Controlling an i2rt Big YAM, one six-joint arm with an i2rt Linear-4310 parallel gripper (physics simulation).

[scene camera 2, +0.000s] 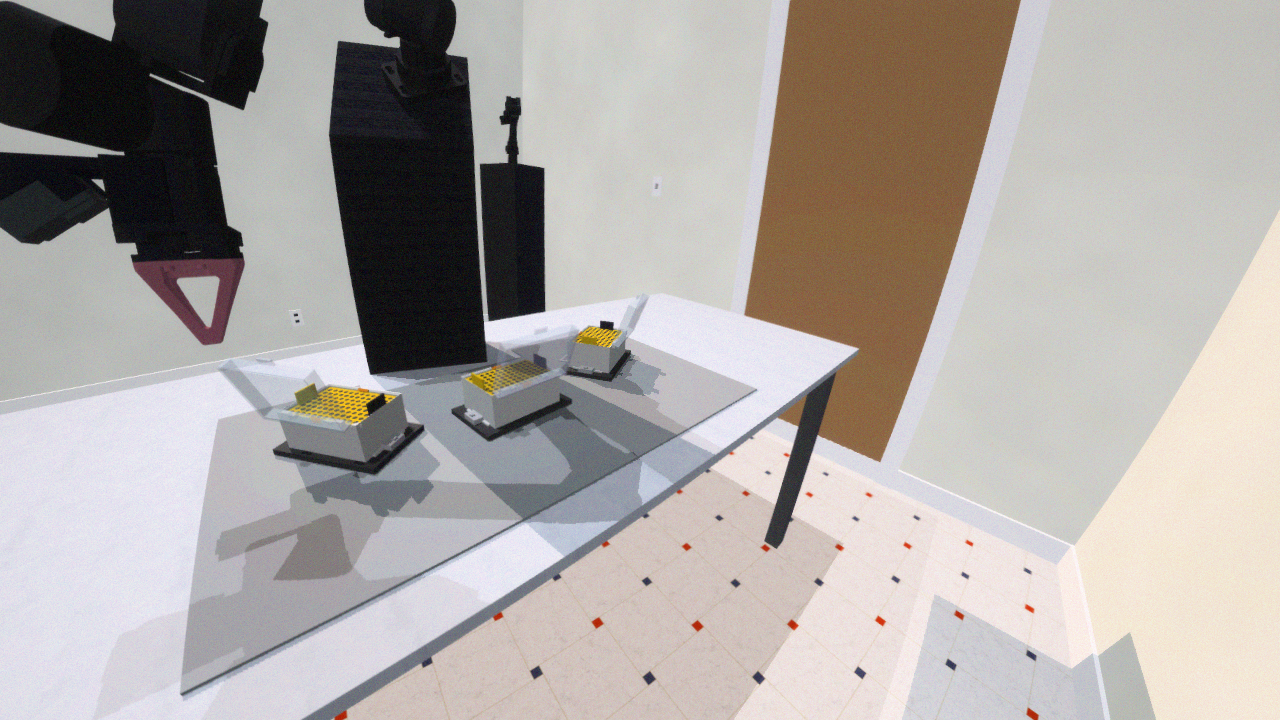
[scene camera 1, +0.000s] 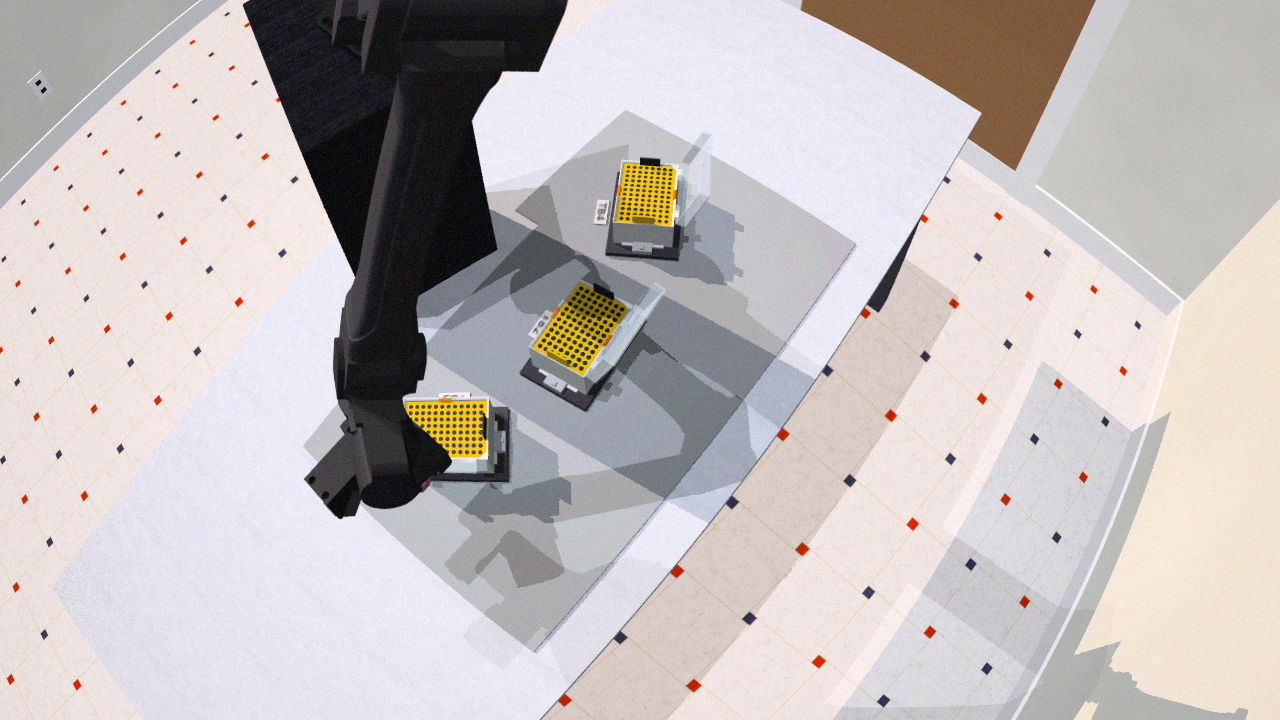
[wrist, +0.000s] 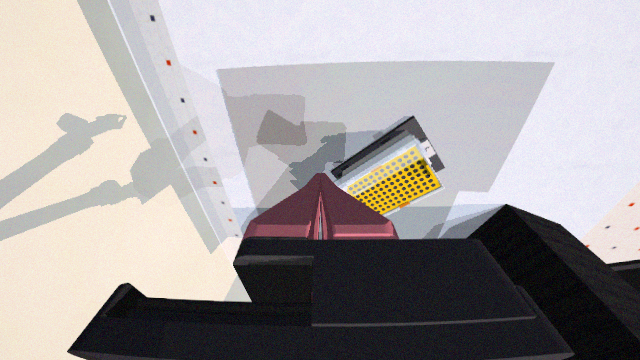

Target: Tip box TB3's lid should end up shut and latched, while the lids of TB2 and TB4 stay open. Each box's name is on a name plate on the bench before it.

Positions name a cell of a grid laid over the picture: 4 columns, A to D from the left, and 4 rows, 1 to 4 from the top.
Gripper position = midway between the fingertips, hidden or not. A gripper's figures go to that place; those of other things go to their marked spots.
The gripper (scene camera 2: A2) is 0.48 m from the lens. A clear lid (scene camera 2: B2): 0.67 m from the lens. A clear lid (scene camera 2: A3): 0.51 m from the lens. A clear lid (scene camera 2: B3) is 0.51 m from the lens.
